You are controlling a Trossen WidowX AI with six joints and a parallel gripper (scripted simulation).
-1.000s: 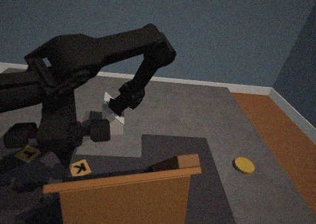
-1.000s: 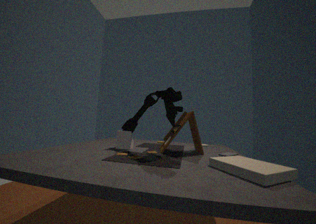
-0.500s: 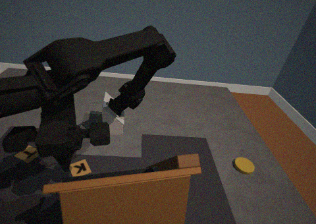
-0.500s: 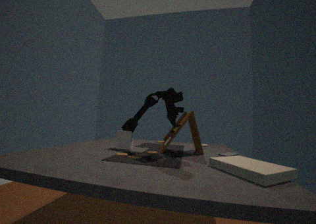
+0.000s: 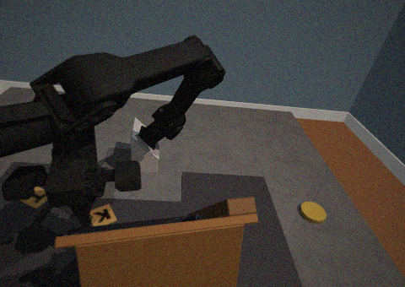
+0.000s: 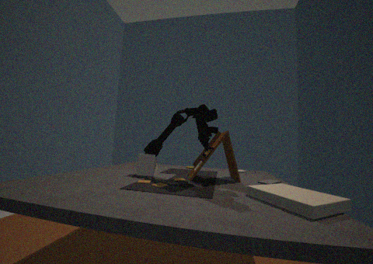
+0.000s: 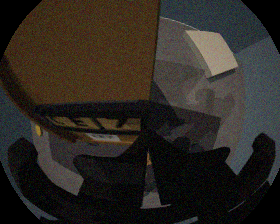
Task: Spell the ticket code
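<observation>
My gripper tip is 90 mm to the right of the ticket, 90 mm above it and 60 mm past it. The rest, counted from my gripper tip: dark mat: 170 mm below, 170 mm behind, 60 mm to the left; tile: 300 mm behind, 170 mm below, 160 mm to the right; long white slab: 350 mm ahead, 280 mm to the right, 150 mm below.
</observation>
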